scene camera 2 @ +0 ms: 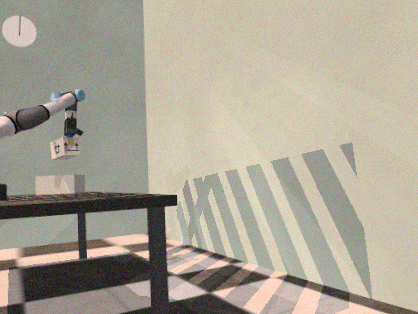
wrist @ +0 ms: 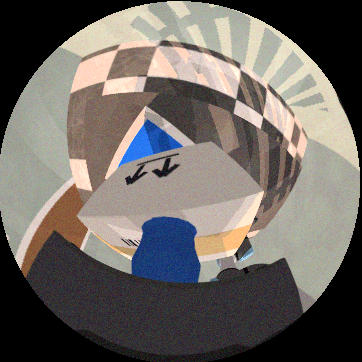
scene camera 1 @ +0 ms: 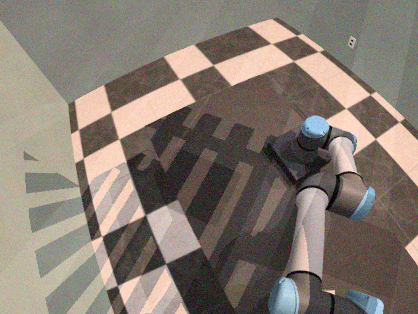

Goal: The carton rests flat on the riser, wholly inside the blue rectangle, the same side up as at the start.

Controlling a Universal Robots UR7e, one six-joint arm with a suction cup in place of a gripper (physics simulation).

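Places are measured from the arm's base along level axes (x ahead, y left, z up), in millimetres.
Pixels of known places: end effector, tool point: (wrist: 171, 221); arm's base, origin of the base link: (scene camera 1: 303, 150).
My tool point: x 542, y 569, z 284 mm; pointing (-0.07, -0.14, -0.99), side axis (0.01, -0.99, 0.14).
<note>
For each thing: its top centre in the pictures, then the offset to it from my tool point.
- white carton, middle of its top: (wrist: 168, 258) (scene camera 2: 64, 138) 1 mm left, 33 mm back, 18 mm up
- pale riser, middle of its top: (wrist: 147, 164) (scene camera 2: 61, 175) 53 mm left, 50 mm back, 223 mm down
- blue rectangle, middle of its top: (wrist: 147, 164) 53 mm left, 50 mm back, 223 mm down
The white carton (scene camera 2: 59, 149) (wrist: 175, 185) hangs from my suction cup (scene camera 2: 70, 136) (wrist: 166, 224), which is shut on its taped top face. The carton looks slightly tilted in scene camera 2, with black arrows on its sides. It is held above the pale riser (scene camera 2: 52, 185) (wrist: 130, 140), with a visible gap between them. The blue rectangle (wrist: 148, 139) on the riser's top shows partly in the wrist view; the carton hides the rest of it. The carton does not show in scene camera 1.
The riser stands on a dark table (scene camera 2: 167, 200). The arm's base (scene camera 1: 296, 167) shows in scene camera 1, with the arm reaching towards the bottom edge. A brown surface with a pale rim (wrist: 56, 220) shows at the left of the wrist view. A round clock (scene camera 2: 19, 31) hangs on the wall.
</note>
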